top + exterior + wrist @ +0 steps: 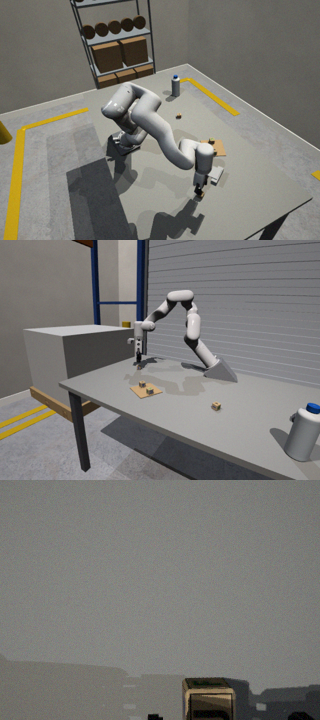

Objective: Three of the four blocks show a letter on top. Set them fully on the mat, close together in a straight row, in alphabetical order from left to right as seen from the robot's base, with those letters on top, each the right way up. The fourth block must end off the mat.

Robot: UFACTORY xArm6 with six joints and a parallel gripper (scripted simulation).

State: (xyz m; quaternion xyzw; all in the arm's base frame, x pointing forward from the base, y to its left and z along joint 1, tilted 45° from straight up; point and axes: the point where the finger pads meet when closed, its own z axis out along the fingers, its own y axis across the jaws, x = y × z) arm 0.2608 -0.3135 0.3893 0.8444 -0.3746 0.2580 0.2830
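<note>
My gripper is now 27 cm to the right of the mat, 24 cm short of it and 8 cm above it. Round my hand: orange meter: 113 cm to the left, 7 cm below, 6 cm behind; then white bottle: 97 cm to the left, 29 cm ahead, 1 cm above; then dark object: 99 cm to the left, 7 cm below, 5 cm ahead.
</note>
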